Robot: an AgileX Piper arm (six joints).
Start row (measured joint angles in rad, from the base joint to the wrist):
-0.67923, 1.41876, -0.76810, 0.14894, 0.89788, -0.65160
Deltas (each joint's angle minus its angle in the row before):
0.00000, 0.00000, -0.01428, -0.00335, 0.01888, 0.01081
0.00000, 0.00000, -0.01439, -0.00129, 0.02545, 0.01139
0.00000, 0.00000, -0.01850, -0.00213, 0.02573, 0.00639
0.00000, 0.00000, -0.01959, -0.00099, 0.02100, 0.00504
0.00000, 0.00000, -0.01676, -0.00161, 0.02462, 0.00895
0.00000, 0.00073, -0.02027, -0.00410, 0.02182, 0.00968
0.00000, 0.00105, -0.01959, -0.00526, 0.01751, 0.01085
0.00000, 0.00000, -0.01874, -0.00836, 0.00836, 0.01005
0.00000, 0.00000, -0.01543, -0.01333, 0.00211, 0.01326
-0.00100, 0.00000, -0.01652, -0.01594, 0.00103, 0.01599
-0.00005, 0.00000, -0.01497, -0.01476, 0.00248, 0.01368
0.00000, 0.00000, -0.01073, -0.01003, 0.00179, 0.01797
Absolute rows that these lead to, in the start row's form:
-0.67923, 1.41876, -0.78238, 0.14559, 0.91676, -0.64079
-0.67923, 1.41876, -0.79677, 0.14430, 0.94221, -0.62940
-0.67923, 1.41876, -0.81527, 0.14217, 0.96794, -0.62301
-0.67923, 1.41876, -0.83486, 0.14118, 0.98894, -0.61797
-0.67923, 1.41876, -0.85162, 0.13957, 1.01356, -0.60902
-0.67923, 1.41949, -0.87189, 0.13547, 1.03538, -0.59934
-0.67923, 1.42054, -0.89148, 0.13021, 1.05289, -0.58849
-0.67923, 1.42054, -0.91022, 0.12185, 1.06125, -0.57844
-0.67923, 1.42054, -0.92565, 0.10852, 1.06336, -0.56518
-0.68023, 1.42054, -0.94217, 0.09258, 1.06439, -0.54919
-0.68028, 1.42054, -0.95714, 0.07782, 1.06687, -0.53551
-0.68028, 1.42054, -0.96787, 0.06779, 1.06866, -0.51754

